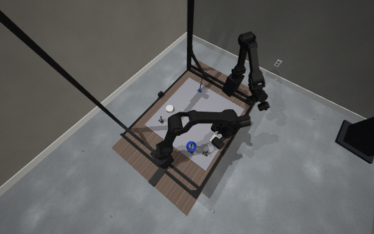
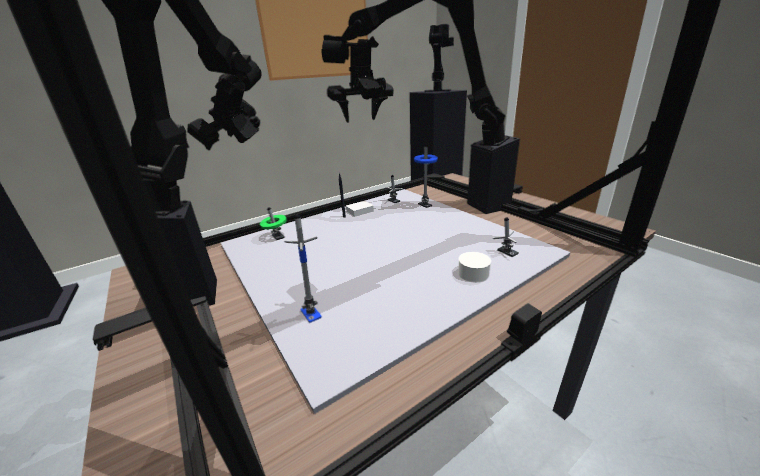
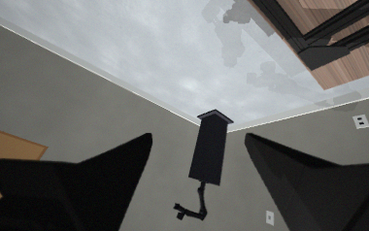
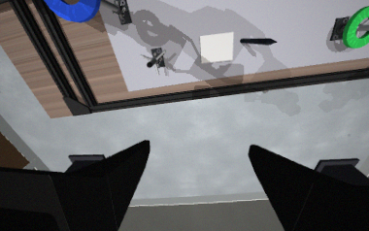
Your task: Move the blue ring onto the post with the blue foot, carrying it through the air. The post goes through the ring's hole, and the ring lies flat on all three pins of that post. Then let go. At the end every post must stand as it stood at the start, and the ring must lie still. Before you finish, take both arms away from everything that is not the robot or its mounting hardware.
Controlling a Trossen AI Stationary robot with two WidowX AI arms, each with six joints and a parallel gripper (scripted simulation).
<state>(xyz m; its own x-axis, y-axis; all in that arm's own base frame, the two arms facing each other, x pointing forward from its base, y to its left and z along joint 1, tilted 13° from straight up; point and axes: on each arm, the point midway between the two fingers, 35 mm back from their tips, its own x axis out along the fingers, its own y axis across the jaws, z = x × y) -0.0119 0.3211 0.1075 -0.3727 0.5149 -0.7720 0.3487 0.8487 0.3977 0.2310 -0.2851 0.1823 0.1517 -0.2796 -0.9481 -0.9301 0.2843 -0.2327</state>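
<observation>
My left gripper is now 190 mm past the blue ring, 530 mm to the left of it and 120 mm above it. From my left hand the other things lie so: white block: 100 mm behind, 340 mm to the right, 270 mm below; short post: 540 mm behind, 510 mm to the right, 220 mm below; black pen: 110 mm behind, 280 mm to the right, 180 mm below.
</observation>
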